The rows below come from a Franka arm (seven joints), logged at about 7 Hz.
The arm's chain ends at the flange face. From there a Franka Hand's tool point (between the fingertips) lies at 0.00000 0.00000 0.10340 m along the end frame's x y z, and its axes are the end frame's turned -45 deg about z.
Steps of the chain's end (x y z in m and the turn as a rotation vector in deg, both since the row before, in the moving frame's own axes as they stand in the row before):
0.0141, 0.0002, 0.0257, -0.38, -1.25, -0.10
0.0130, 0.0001, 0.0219, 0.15, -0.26, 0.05
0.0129, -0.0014, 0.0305, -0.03, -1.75, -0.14
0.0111, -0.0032, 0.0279, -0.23, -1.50, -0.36
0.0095, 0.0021, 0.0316, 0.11, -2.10, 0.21
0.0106, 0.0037, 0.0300, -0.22, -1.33, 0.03
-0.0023, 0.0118, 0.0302, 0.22, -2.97, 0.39
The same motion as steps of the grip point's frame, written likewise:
0.0077, 0.0090, 0.0257, 0.62, -1.15, -0.10
0.0090, 0.0087, 0.0219, 0.29, -0.08, 0.05
0.0078, 0.0059, 0.0305, 1.22, -1.26, -0.14
0.0079, 0.0040, 0.0279, 0.90, -1.22, -0.36
0.0027, 0.0054, 0.0315, 1.56, -1.41, 0.21
0.0029, 0.0087, 0.0300, 0.78, -1.10, 0.03
-0.0135, 0.0026, 0.0301, 2.26, -1.94, 0.39

